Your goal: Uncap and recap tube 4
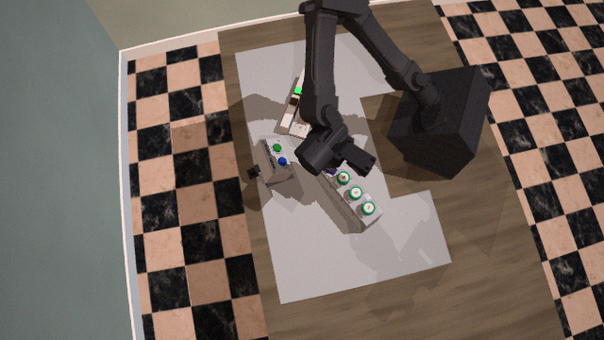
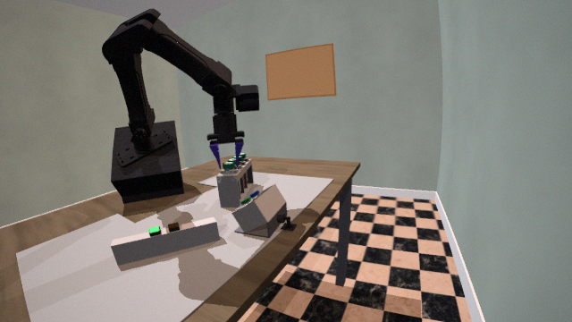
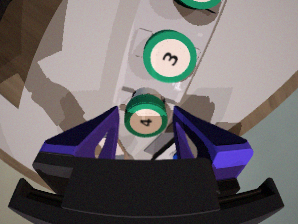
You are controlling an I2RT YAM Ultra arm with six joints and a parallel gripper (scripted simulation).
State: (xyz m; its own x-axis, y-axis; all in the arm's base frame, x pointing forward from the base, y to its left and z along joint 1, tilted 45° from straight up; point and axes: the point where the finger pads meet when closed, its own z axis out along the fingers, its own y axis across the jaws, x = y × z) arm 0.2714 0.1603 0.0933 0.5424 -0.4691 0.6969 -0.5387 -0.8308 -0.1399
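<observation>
Right now the cap 3 is 5 cm to the left of my hand and 2 cm behind it. Round my hand: cap 2: 9 cm to the left, 5 cm behind; then green ready key: 14 cm ahead, 9 cm to the right, 5 cm below; then blue cycle key: 13 cm ahead, 5 cm to the right, 5 cm below.
</observation>
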